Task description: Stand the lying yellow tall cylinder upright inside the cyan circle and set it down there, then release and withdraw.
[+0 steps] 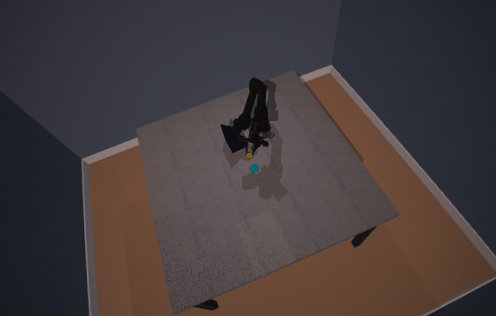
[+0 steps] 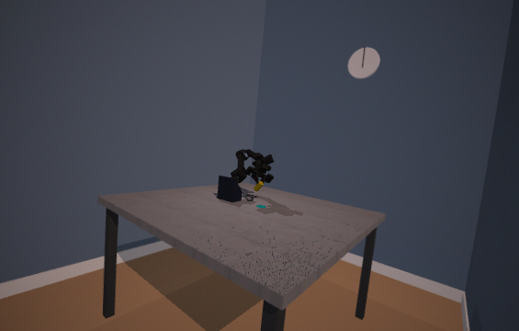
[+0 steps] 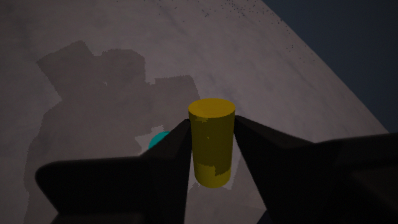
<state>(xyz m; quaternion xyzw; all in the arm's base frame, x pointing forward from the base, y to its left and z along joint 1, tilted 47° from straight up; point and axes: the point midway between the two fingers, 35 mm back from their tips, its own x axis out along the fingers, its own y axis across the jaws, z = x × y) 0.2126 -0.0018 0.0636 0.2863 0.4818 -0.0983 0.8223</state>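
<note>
The cyan circle is 14 cm below my gripper tip, 2 cm ahead of it and 1 cm to the left of it. The rest, counted from my gripper tip: yellow tall cylinder 1 cm below, 1 cm behind.
</note>
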